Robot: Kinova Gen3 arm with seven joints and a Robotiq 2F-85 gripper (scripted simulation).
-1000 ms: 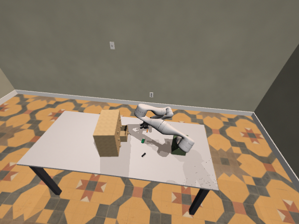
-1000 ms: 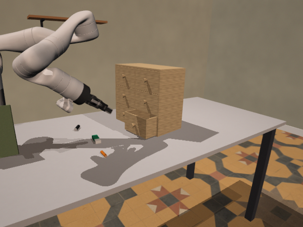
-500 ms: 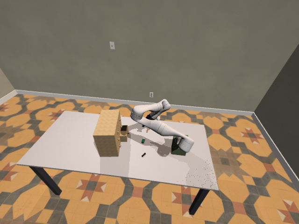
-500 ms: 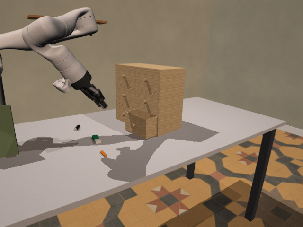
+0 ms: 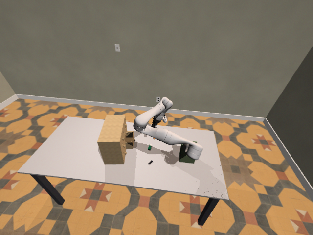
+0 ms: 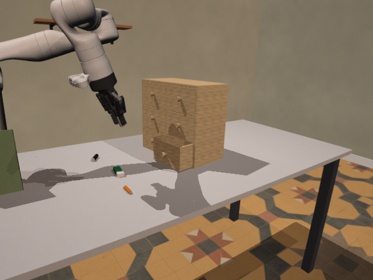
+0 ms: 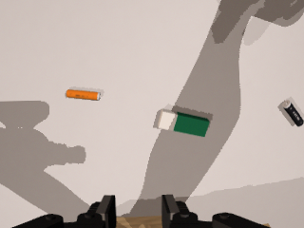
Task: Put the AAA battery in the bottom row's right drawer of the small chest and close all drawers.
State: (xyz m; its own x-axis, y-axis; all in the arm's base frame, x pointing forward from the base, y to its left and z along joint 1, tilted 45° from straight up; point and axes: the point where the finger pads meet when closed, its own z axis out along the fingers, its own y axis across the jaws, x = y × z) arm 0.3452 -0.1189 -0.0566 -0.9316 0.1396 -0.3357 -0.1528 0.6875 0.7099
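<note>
The orange AAA battery is 1 cm behind my hand, 7 cm to the right of it and 20 cm below it. Also, from my hand: white eraser (1 cm ahead, 6 cm to the left, 20 cm below); then small black cylinder (3 cm behind, 23 cm to the left, 20 cm below).
</note>
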